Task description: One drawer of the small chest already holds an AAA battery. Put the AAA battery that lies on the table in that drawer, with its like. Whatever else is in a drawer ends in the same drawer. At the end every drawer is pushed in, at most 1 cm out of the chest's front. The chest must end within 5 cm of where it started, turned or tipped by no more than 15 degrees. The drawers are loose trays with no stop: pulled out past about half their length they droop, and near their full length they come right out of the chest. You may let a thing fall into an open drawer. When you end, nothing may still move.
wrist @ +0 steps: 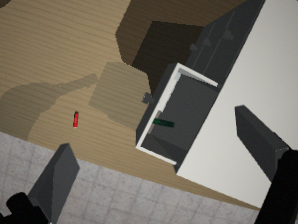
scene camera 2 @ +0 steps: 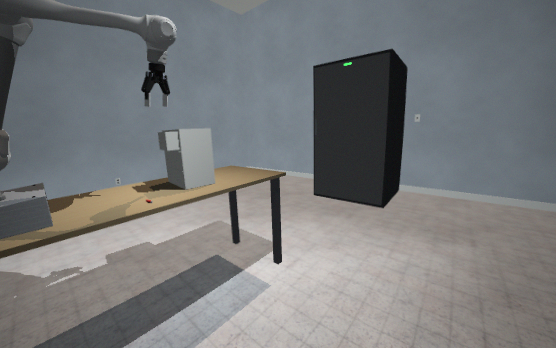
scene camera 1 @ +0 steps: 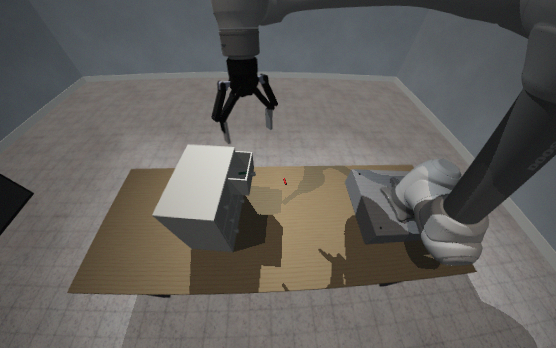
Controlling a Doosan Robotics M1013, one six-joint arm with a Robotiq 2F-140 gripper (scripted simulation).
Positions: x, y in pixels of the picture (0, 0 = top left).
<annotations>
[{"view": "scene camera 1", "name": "my gripper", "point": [249, 134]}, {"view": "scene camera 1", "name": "small white chest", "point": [188, 206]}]
</annotations>
